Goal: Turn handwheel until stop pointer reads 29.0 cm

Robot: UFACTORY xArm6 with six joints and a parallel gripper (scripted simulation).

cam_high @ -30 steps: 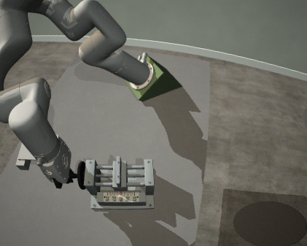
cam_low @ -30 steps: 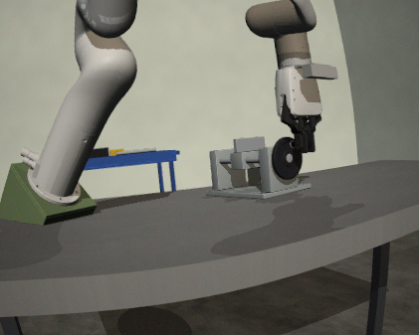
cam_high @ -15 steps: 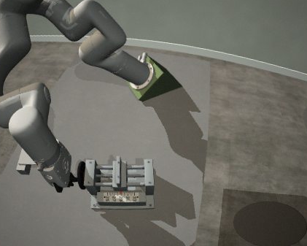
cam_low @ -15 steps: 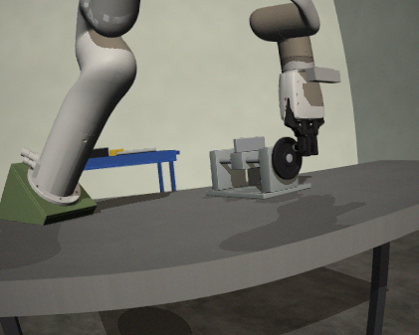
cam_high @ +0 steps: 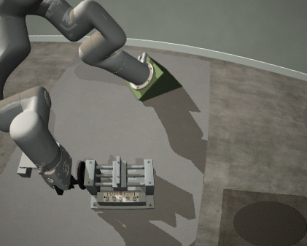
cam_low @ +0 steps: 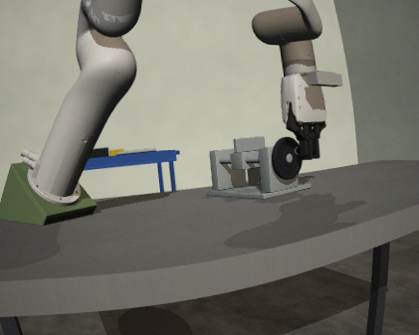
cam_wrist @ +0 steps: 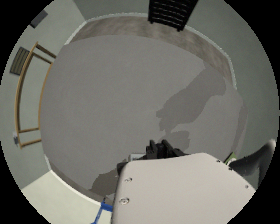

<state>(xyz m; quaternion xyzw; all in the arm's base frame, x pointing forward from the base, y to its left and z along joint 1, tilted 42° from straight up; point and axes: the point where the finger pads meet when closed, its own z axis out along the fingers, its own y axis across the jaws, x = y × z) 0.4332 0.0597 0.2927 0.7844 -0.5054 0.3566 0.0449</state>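
My gripper is now 6 cm past the movable stop and 15 cm to the right of it. Round my hand: black handwheel 1 cm behind, 2 cm to the left, 1 cm below.
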